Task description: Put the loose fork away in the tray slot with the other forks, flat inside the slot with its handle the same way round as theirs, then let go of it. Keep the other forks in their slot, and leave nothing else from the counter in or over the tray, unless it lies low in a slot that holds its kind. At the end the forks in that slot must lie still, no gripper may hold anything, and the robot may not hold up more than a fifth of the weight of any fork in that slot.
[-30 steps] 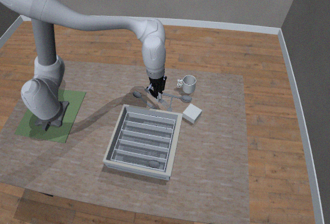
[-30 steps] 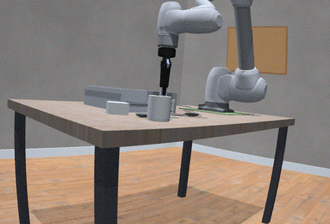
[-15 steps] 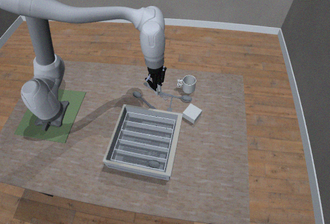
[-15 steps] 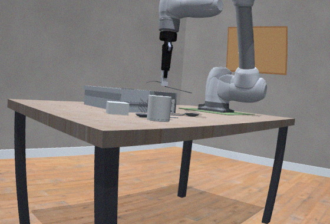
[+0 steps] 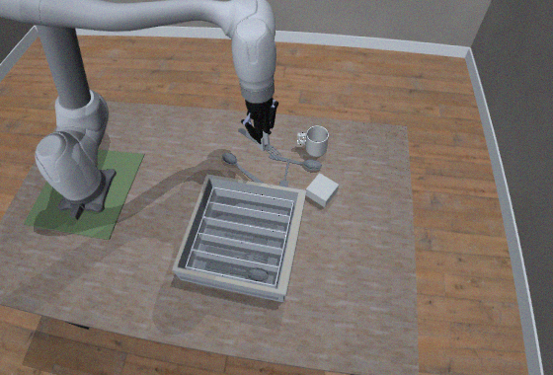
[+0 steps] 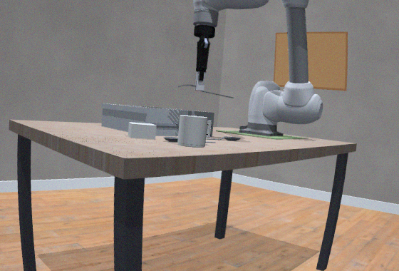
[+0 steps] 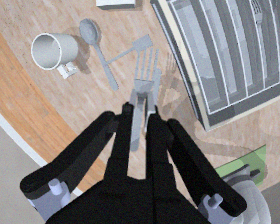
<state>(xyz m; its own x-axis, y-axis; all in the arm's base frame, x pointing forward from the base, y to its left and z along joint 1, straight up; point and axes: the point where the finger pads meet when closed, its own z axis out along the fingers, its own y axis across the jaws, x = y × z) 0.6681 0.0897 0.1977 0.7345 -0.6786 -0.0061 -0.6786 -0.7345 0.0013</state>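
Now: the tray 60 mm behind my hand, 260 mm to the right of it and 150 mm below it. From my hand the other things lie so: white box (200 mm ahead, 70 mm to the right, 180 mm below); then white mug (180 mm ahead, 130 mm to the left, 170 mm below).
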